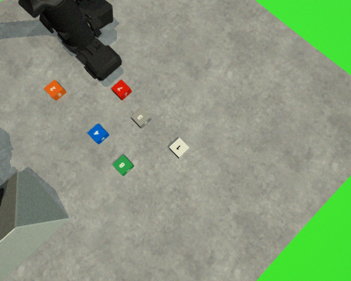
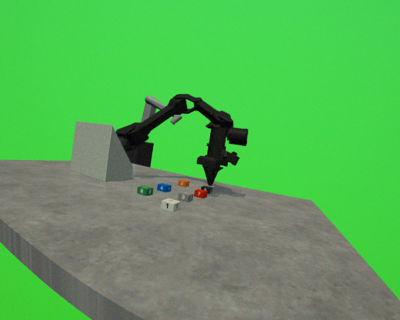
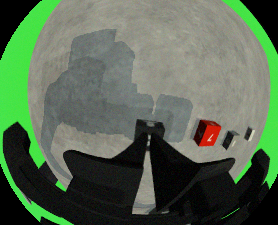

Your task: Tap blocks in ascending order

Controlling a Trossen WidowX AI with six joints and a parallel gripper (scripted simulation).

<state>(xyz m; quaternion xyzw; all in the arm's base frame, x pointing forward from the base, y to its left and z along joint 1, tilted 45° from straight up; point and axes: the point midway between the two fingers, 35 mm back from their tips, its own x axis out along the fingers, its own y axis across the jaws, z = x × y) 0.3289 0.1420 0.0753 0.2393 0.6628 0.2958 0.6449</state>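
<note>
The black block lies 10 mm behind my gripper tip and 20 mm below it. Round my gripper tip: red 7 block (10 mm ahead, 90 mm to the right, 20 mm below); then orange 2 block (110 mm behind, 10 mm to the left, 20 mm below); then blue 4 block (100 mm behind, 140 mm to the right, 20 mm below).
</note>
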